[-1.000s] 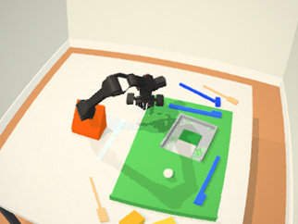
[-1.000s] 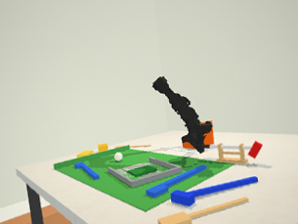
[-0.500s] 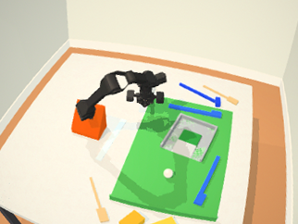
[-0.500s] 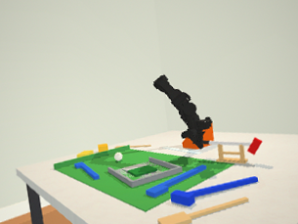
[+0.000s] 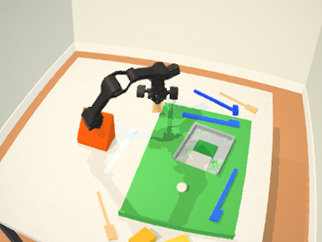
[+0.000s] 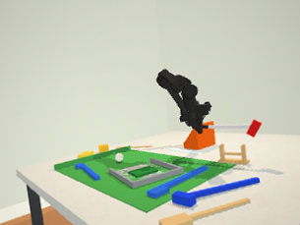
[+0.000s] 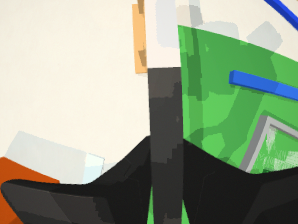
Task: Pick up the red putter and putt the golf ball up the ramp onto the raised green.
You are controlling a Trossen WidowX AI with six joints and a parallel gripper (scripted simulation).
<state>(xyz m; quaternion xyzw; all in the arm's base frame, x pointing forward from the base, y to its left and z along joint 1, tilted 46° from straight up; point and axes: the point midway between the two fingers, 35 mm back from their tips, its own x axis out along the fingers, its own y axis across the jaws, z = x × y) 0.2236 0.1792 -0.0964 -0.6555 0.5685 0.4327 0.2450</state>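
Now: gripper tip 11 cm to the right of the red putter, 4 cm past it and 2 cm below it. Round my gripper tip: wooden rack 13 cm to the left, 9 cm below, 4 cm behind; green mat 26 cm ahead, 19 cm to the right, 12 cm below; white golf ball 35 cm to the right, 24 cm ahead, 10 cm below.
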